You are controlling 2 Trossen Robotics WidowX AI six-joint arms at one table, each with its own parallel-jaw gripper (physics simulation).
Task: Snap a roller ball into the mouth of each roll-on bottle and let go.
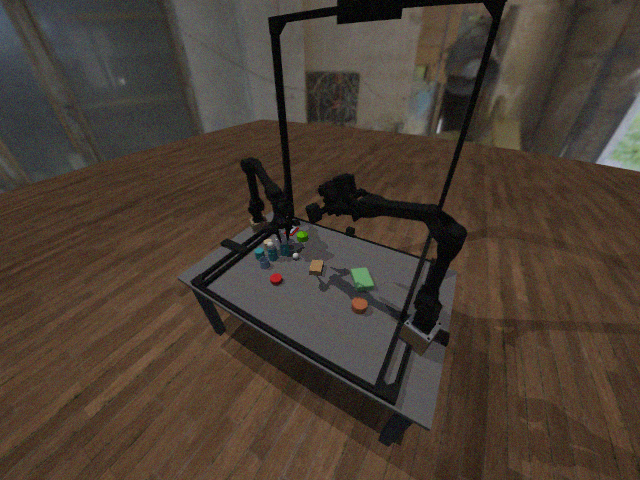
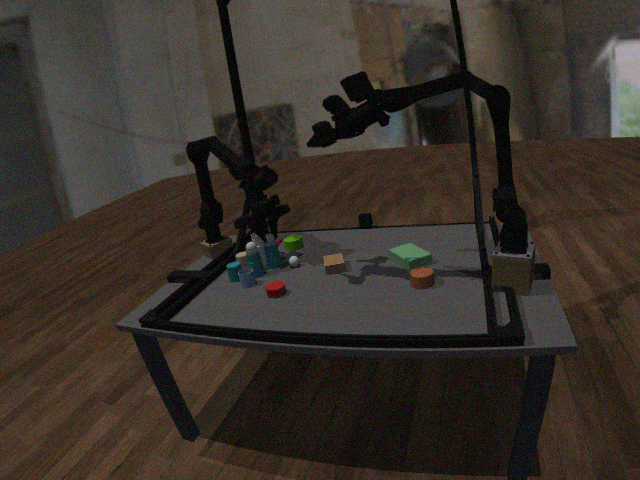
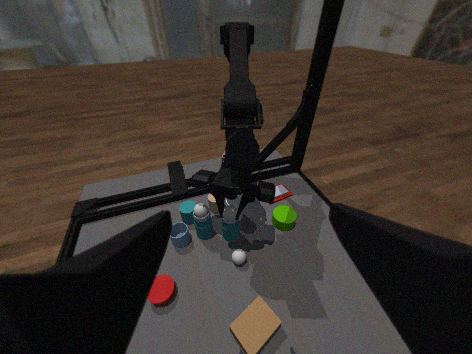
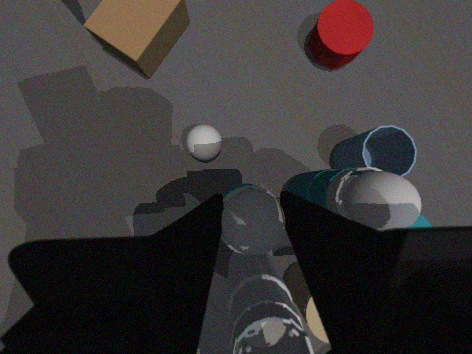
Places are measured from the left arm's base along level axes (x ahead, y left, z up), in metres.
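Pixels of known places: left gripper, fingertip midpoint: (image 2: 317, 142) (image 3: 250, 214); right gripper, fingertip midpoint: (image 1: 284, 241) (image 2: 271, 241) (image 3: 228, 217) (image 4: 251, 199); left arm's base at its link origin: (image 1: 423, 323) (image 2: 514, 248); right arm's base at its link origin: (image 1: 258, 219) (image 2: 215, 240).
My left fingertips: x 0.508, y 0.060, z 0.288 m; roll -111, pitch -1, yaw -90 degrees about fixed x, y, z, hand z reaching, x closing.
Observation:
Ahead of a thing's pixels: the offset from my left fingertips to its middle.
My right gripper (image 1: 282, 235) (image 2: 263, 232) (image 3: 228, 217) (image 4: 251, 199) points straight down and is shut on a grey roller ball @(0.243 m ahead, 0.018 m left, 0.292 m down) (image 4: 250, 218), which sits at the mouth of a teal roll-on bottle @(0.245 m ahead, 0.017 m left, 0.345 m down) (image 3: 231, 231) (image 2: 272, 255). A second teal bottle @(0.254 m ahead, 0.090 m left, 0.345 m down) (image 3: 204, 226) (image 2: 255, 263) stands just beside it with a white ball @(0.254 m ahead, 0.090 m left, 0.293 m down) (image 3: 201, 210) (image 4: 371, 197) seated in its mouth. A third white ball @(0.172 m ahead, 0.001 m right, 0.372 m down) (image 3: 239, 257) (image 4: 204, 142) (image 1: 296, 255) (image 2: 293, 261) lies loose on the table in front of the bottles. My left gripper (image 1: 313, 211) (image 2: 318, 138) is open and empty, high above the table.
Around the bottles stand a blue open cup @(0.234 m ahead, 0.153 m left, 0.367 m down) (image 3: 180, 234), a teal cylinder @(0.307 m ahead, 0.139 m left, 0.364 m down) (image 3: 187, 211), a beige cylinder @(0.345 m ahead, 0.062 m left, 0.365 m down) (image 3: 211, 201) and a green cylinder @(0.284 m ahead, 0.134 m right, 0.372 m down) (image 3: 284, 218). A red disc @(0.103 m ahead, 0.169 m left, 0.377 m down) (image 3: 161, 290), a tan block @(0.034 m ahead, 0.027 m right, 0.375 m down) (image 3: 256, 324), a green block @(0.171 m back, 0.133 m right, 0.375 m down) (image 1: 362, 278) and an orange cylinder @(0.264 m back, 0.007 m right, 0.372 m down) (image 1: 359, 305) lie farther out.

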